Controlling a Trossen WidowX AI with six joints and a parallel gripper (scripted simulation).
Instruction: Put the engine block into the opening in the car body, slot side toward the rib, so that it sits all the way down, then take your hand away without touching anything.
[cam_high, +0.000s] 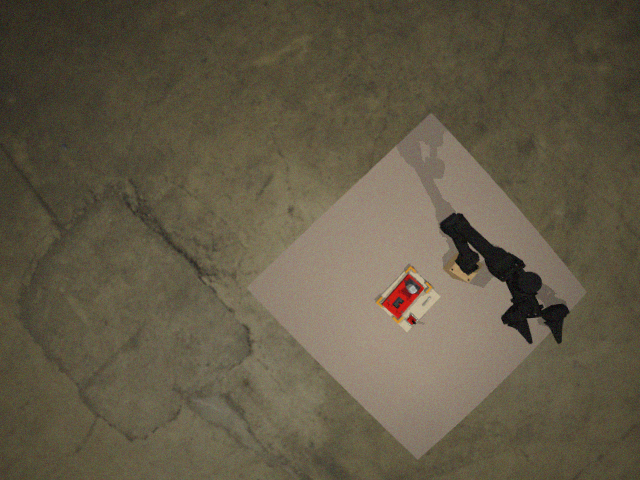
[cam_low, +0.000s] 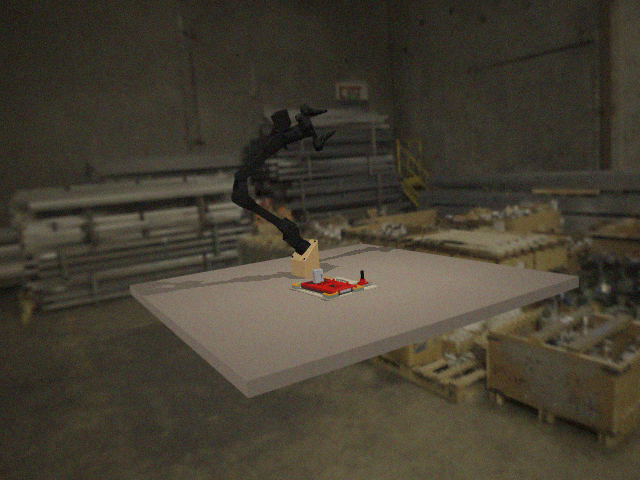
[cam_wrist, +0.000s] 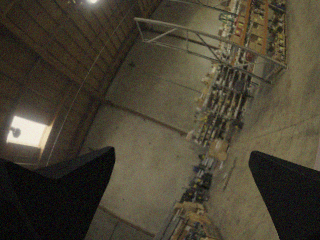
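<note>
Now: the grey engine block 120 mm ahead of my gripper tip, 170 mm to the right of it and 590 mm below it. The rest, counted from my gripper tip: cream base plate 170 mm ahead, 130 mm to the right, 620 mm below.
</note>
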